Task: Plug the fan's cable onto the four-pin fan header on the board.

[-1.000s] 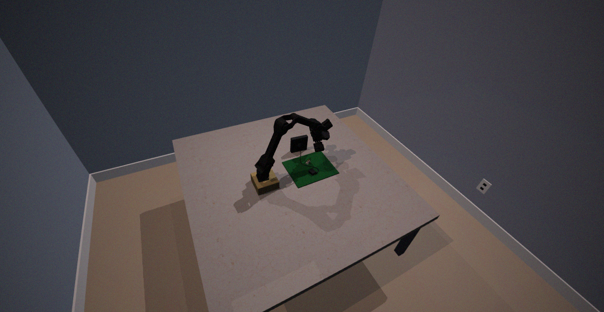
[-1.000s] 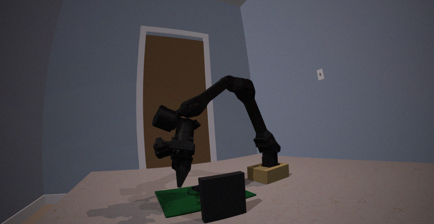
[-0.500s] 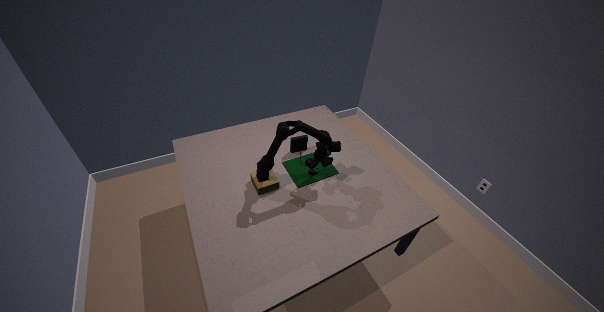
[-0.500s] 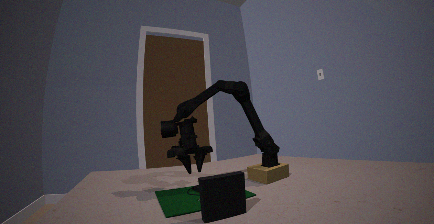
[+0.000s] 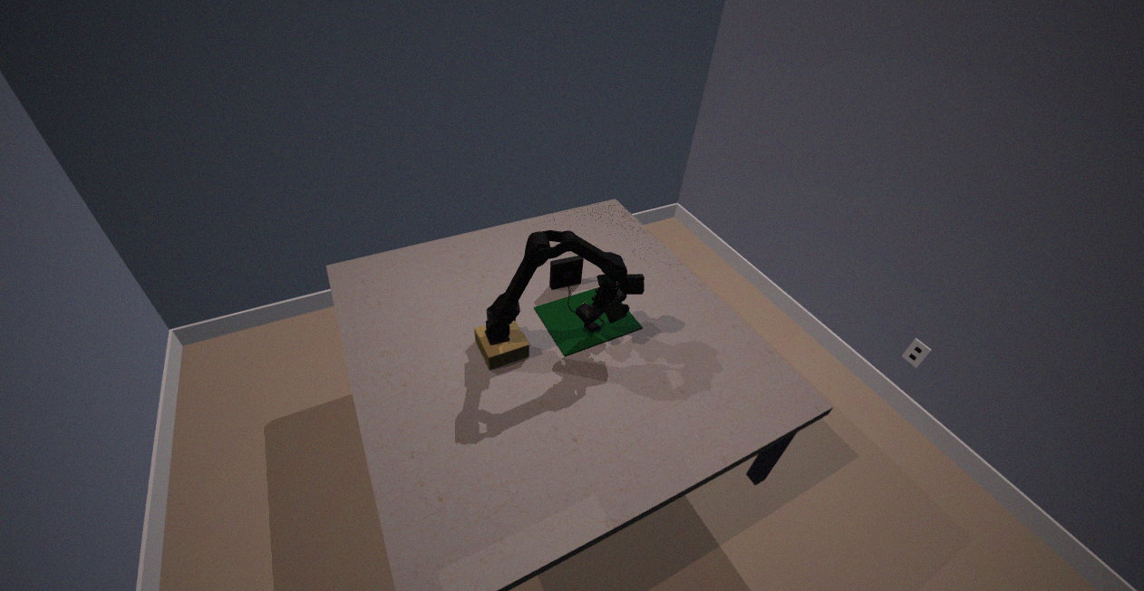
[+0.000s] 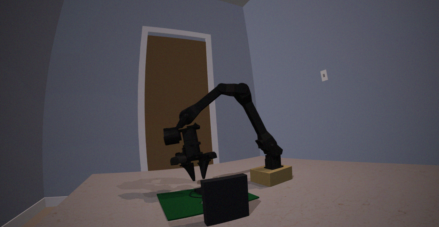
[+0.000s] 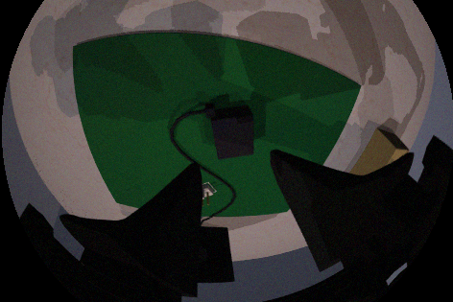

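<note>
Right now my gripper tip is 10 mm past the black fan plug, 10 mm to the right of it and 40 mm above it. Round my gripper tip: green board (60 mm to the left, 70 mm below); then black fan (240 mm to the left); then pale four-pin header (10 mm ahead, 100 mm to the left, 60 mm below).
</note>
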